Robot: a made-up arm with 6 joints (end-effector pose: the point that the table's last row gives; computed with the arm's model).
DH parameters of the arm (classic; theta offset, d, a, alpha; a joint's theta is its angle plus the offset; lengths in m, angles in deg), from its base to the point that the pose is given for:
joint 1: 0 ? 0 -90
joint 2: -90 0 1.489 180
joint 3: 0 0 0 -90
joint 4: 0 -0.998 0 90
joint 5: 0 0.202 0 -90
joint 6: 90 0 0 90
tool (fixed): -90 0 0 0
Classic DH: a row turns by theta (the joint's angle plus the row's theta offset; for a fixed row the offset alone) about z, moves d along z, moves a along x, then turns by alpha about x.
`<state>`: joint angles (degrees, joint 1 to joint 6).
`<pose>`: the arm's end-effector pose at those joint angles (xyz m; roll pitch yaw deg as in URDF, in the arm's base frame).
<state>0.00 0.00 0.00 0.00 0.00 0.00</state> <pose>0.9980 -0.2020 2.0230 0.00 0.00 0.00</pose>
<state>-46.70 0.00 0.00 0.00 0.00 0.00</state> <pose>0.5374 -0.8649 2.0230 0.00 0.00 -46.70</pose>
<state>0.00 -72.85 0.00 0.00 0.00 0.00</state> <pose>-1.1285 -0.2020 1.9267 0.00 -72.85 0.00</pose>
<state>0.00 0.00 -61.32 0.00 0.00 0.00</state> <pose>0.4790 -0.2020 1.1474 0.00 61.32 0.00</pose>
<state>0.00 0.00 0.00 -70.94 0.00 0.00</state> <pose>0.9980 -0.0660 1.8321 70.94 0.00 0.00</pose>
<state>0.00 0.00 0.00 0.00 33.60 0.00</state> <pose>0.9980 -0.2020 2.0230 0.00 -33.60 0.00</pose>
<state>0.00 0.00 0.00 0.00 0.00 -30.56</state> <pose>0.9980 -0.2020 2.0230 30.56 0.00 0.00</pose>
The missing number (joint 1, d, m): 0.534
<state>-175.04 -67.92 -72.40 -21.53 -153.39 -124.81</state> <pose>0.3729 0.2210 0.9419 -78.14 20.22 -5.13</pose>
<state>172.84 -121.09 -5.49 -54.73 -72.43 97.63</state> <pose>1.5600 -0.0784 0.7364 -121.84 -30.67 -122.35</pose>
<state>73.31 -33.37 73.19 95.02 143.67 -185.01</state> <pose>-0.3892 -1.2367 2.6768 -20.77 49.24 137.98</pose>
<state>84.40 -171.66 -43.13 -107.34 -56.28 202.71</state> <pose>-0.1269 -0.6777 -0.0384 119.02 -16.25 -151.39</pose>
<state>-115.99 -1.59 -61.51 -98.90 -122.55 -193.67</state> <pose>-0.0973 -0.2710 1.0588 -22.09 -32.07 -15.33</pose>
